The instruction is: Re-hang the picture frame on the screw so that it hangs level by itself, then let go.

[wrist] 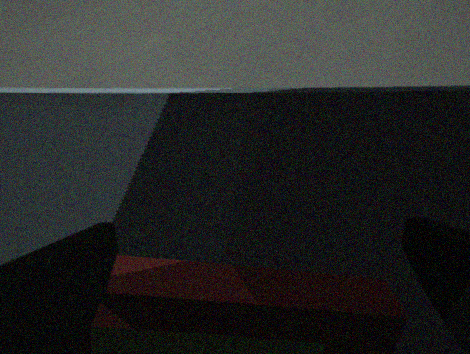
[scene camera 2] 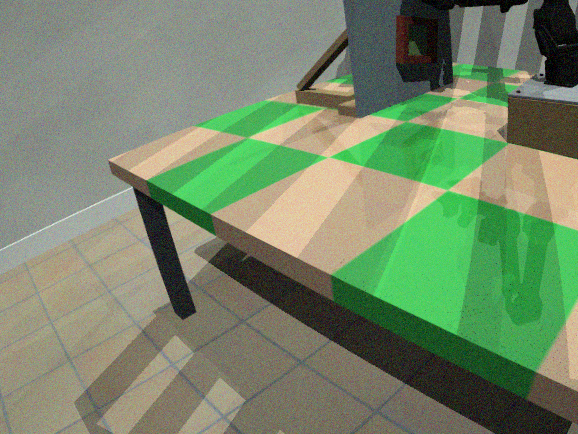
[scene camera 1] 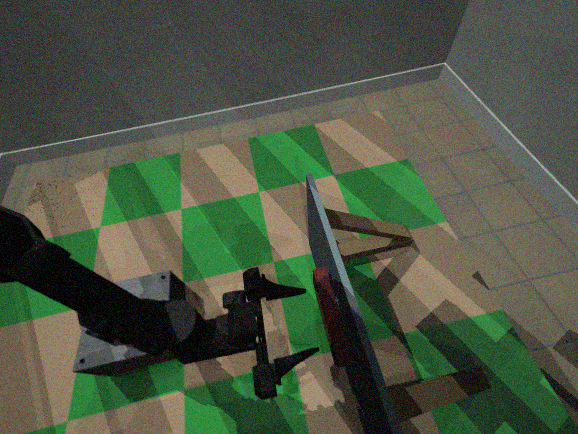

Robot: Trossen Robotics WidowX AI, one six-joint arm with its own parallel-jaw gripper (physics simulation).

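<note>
The picture frame is red with a green picture and is upright against the face of the grey-blue upright panel. In the wrist view its top bar slopes slightly down to the right against the panel's level top edge. My gripper is wide open and empty, facing the panel, with its fingers toward either side of the frame and a gap to the frame in scene view 1. The screw and its contact with the frame cannot be made out. The frame's lower part is outside the wrist view.
Wooden feet and a slanted wooden brace stand behind the panel. The arm's base plate sits on a wooden block on the robot's side. All stand on the green and tan checkered table. Shadows cross the table.
</note>
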